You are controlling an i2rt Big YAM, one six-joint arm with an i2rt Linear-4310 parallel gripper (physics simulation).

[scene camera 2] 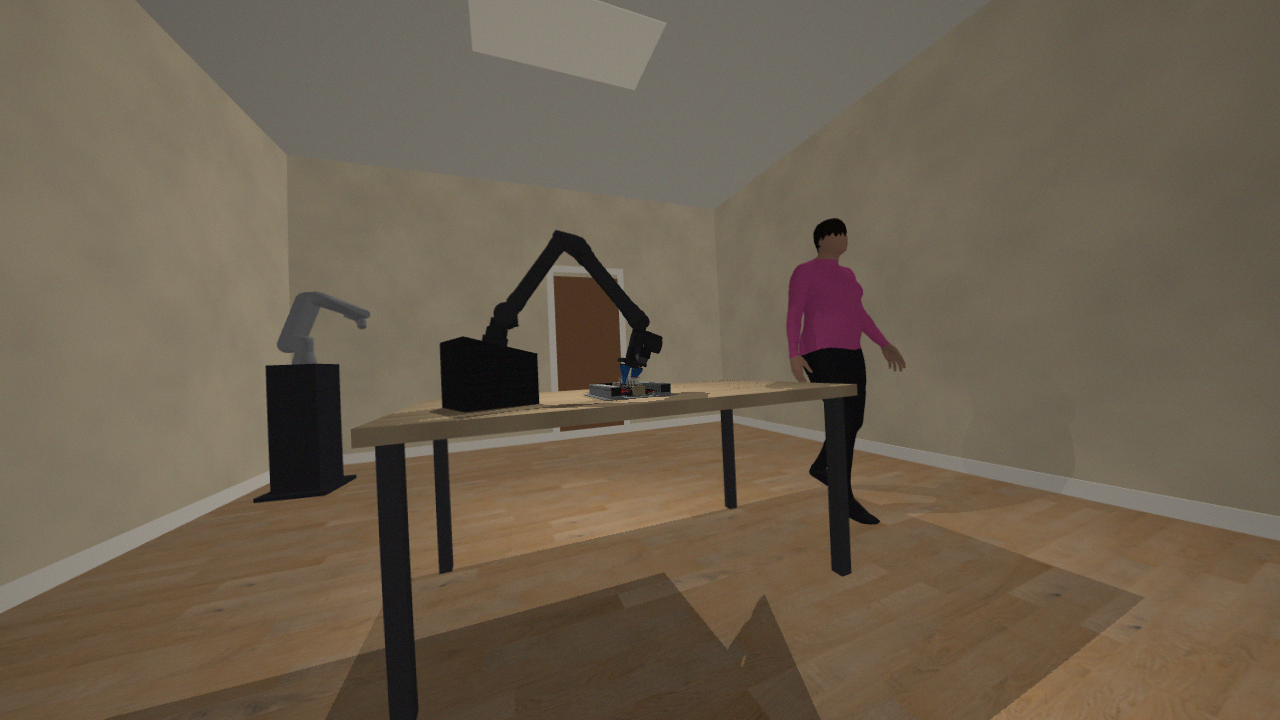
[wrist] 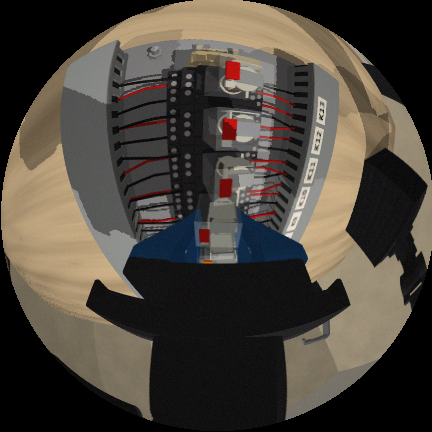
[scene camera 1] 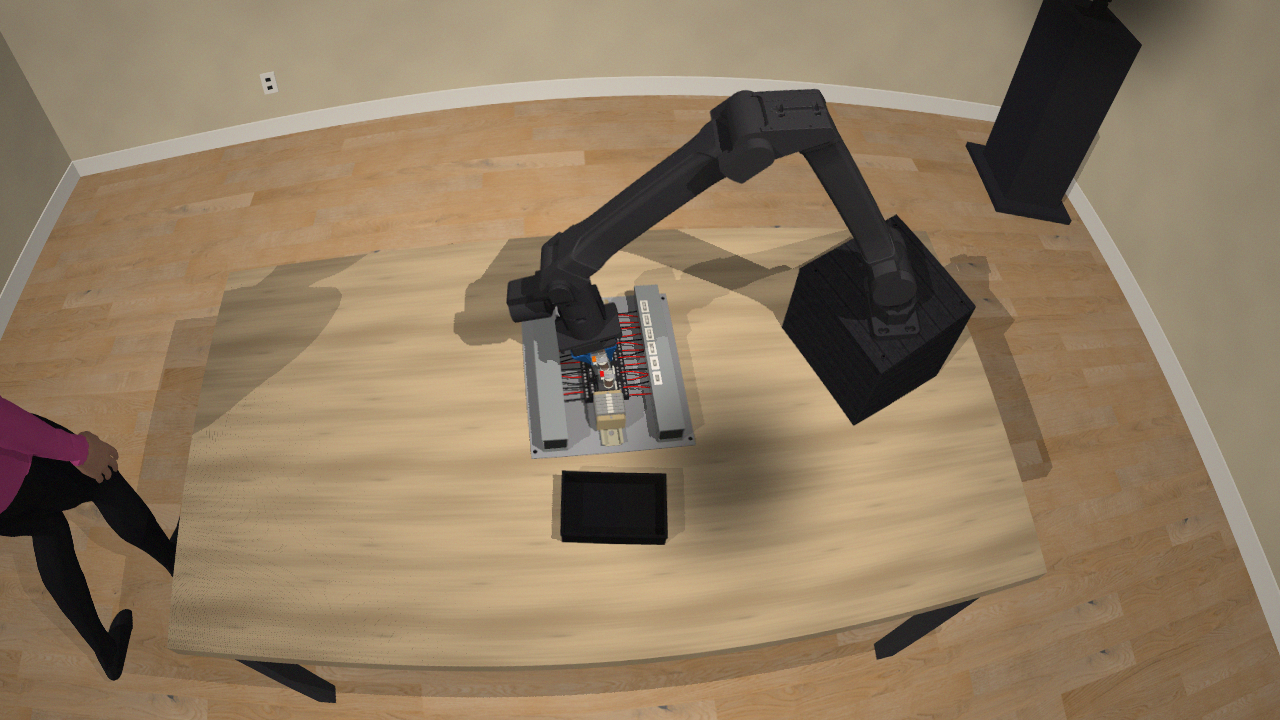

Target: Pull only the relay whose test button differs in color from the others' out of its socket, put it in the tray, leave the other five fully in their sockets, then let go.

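The relay with the orange test button sits in the row on the grey panel. In the wrist view its orange button shows at the palm's edge, and the rest is mostly hidden. My gripper has its blue fingers shut on this relay from both sides, low over the socket row. A clear relay with a red button stands before the fingers in the wrist view. Other red-button relays stand beyond. The black tray lies in front of the panel, empty.
Grey wire ducts flank the relays, with red and black wires between. A beige terminal block sits at the row's front end. The arm's black pedestal stands right. A person is near the table.
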